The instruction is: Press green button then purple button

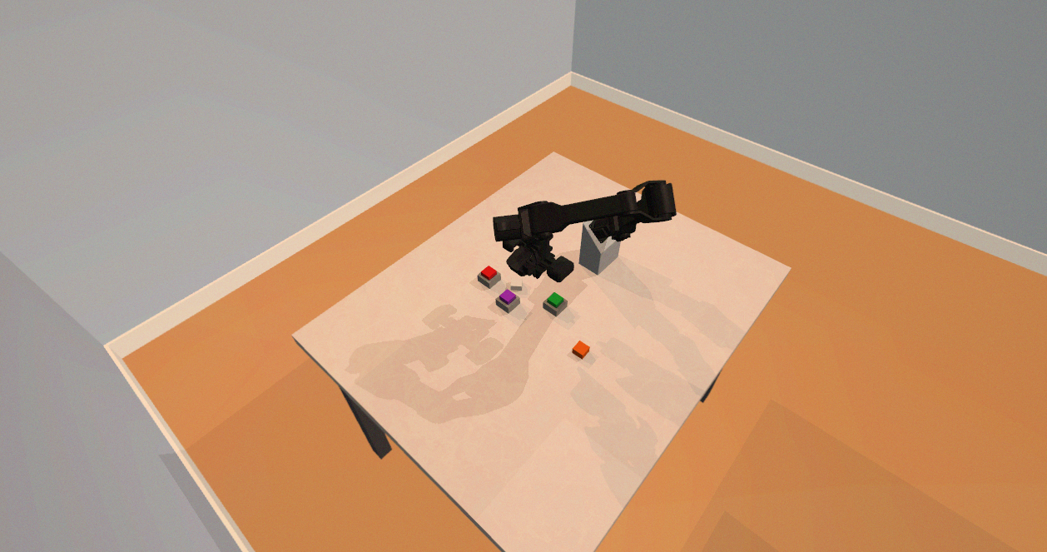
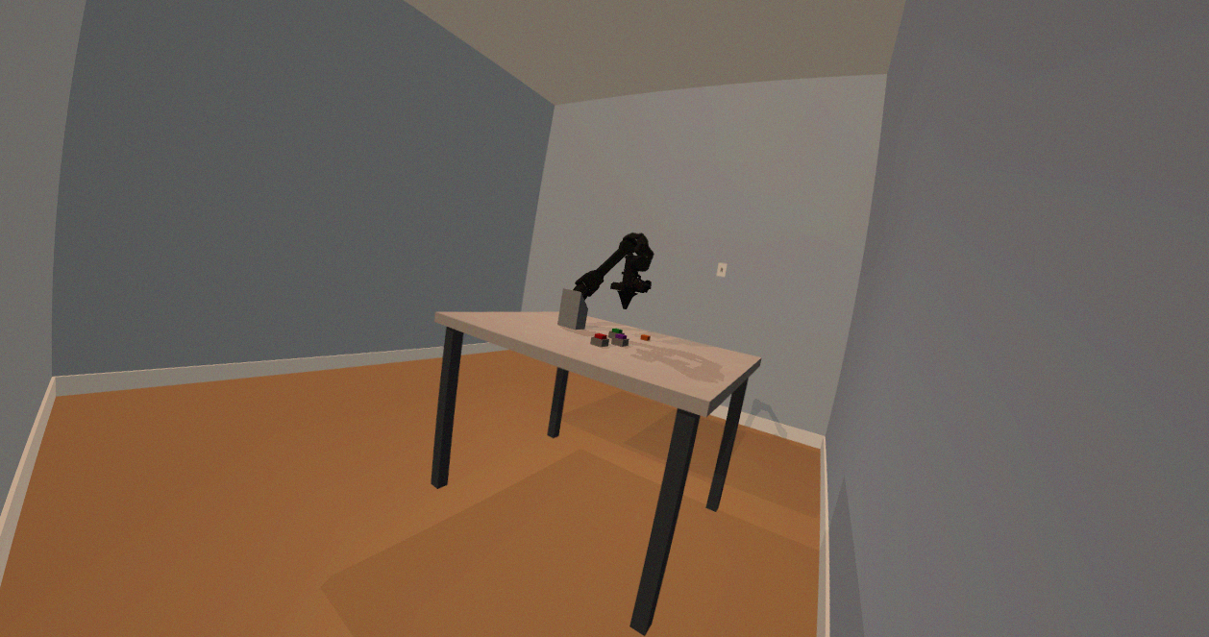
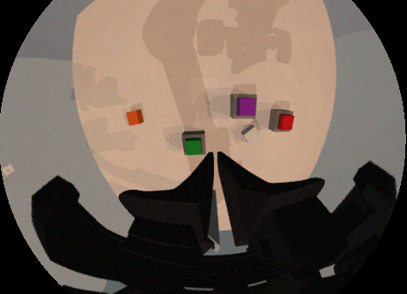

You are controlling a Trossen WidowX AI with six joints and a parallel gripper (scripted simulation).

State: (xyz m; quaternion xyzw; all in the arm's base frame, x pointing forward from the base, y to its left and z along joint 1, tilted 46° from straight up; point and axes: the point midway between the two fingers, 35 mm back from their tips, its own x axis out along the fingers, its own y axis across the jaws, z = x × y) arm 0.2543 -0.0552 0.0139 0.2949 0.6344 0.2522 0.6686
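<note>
Right now the purple button is 10 cm below my gripper tip, 7 cm to the right of it and 4 cm ahead of it. From my gripper tip the other things lie so: white block 12 cm below, 9 cm to the right, 3 cm behind; red button 17 cm to the right, 10 cm below; green button 10 cm below, 4 cm to the left, 4 cm behind.
</note>
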